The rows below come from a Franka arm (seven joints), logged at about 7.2 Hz.
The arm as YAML. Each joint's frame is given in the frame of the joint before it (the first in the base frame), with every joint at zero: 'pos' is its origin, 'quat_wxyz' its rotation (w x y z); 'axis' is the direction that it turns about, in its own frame. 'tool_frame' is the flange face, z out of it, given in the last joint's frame.
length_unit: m
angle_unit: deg
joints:
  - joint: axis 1
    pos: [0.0, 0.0, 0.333]
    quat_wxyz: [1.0, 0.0, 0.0, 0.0]
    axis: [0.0, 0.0, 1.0]
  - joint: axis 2
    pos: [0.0, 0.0, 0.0]
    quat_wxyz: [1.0, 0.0, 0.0, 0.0]
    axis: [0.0, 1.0, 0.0]
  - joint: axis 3
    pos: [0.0, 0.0, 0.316]
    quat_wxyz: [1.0, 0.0, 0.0, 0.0]
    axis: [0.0, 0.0, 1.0]
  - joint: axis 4
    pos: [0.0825, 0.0, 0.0]
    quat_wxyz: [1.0, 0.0, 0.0, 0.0]
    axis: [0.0, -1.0, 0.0]
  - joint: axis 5
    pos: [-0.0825, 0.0, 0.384]
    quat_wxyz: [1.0, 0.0, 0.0, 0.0]
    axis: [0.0, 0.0, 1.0]
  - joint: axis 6
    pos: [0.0, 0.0, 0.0]
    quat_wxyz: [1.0, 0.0, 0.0, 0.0]
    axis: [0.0, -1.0, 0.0]
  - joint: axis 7
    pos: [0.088, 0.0, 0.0]
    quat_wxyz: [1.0, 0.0, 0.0, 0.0]
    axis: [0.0, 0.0, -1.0]
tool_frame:
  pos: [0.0, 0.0, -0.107]
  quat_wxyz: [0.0, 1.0, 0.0, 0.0]
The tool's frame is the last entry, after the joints.
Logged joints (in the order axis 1, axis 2, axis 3, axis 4, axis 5, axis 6, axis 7), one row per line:
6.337, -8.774, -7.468, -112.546, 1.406, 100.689, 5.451
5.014, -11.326, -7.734, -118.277, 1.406, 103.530, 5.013
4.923, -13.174, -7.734, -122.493, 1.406, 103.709, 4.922
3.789, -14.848, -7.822, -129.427, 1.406, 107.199, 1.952
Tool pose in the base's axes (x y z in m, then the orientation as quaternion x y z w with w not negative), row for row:
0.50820, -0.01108, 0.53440, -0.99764, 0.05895, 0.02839, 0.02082
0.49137, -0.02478, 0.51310, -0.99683, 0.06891, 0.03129, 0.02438
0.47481, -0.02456, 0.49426, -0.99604, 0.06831, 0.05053, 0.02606
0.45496, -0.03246, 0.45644, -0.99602, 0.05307, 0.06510, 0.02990
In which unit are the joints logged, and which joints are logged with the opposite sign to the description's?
The joints are logged in degrees. Opposite sign: none.
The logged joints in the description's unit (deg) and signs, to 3 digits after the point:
6.337, -8.774, -7.468, -112.546, 1.406, 100.689, 5.451
5.014, -11.326, -7.734, -118.277, 1.406, 103.530, 5.013
4.923, -13.174, -7.734, -122.493, 1.406, 103.709, 4.922
3.789, -14.848, -7.822, -129.427, 1.406, 107.199, 1.952

